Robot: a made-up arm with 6 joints. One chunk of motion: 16 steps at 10 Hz.
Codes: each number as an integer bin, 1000 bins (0 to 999) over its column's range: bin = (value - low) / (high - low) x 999, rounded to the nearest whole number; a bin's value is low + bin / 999 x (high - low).
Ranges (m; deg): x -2..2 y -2..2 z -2..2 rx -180..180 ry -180..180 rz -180..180
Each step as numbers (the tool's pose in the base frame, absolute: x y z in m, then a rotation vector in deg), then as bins.
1 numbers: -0.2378 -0.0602 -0.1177 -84.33 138.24 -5.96
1 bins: 440 484 470 265 883 483
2 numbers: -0.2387 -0.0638 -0.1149 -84.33 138.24 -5.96
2 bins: 440 484 471 265 883 483
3 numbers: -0.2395 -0.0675 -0.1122 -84.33 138.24 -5.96
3 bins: 440 483 471 265 883 483
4 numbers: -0.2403 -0.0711 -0.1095 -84.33 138.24 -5.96
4 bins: 439 482 472 265 883 483
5 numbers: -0.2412 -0.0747 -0.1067 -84.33 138.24 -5.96
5 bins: 439 481 473 265 883 483
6 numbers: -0.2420 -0.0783 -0.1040 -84.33 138.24 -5.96
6 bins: 439 480 474 265 883 483
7 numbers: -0.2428 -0.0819 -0.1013 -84.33 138.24 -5.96
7 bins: 439 479 474 265 883 483
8 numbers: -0.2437 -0.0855 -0.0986 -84.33 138.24 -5.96
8 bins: 439 478 475 265 883 483
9 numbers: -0.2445 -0.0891 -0.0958 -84.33 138.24 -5.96
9 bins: 438 477 476 265 883 483
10 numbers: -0.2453 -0.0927 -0.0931 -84.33 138.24 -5.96
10 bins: 438 476 476 265 883 483
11 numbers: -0.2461 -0.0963 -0.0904 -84.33 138.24 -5.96
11 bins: 438 475 477 265 883 483
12 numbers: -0.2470 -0.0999 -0.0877 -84.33 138.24 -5.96
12 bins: 438 475 478 265 883 483
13 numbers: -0.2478 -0.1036 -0.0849 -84.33 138.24 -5.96
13 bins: 438 474 478 265 883 483
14 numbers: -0.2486 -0.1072 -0.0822 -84.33 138.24 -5.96
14 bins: 437 473 479 265 883 483
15 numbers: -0.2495 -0.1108 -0.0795 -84.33 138.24 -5.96
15 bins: 437 472 480 265 883 483
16 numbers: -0.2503 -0.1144 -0.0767 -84.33 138.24 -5.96
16 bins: 437 471 480 265 883 483
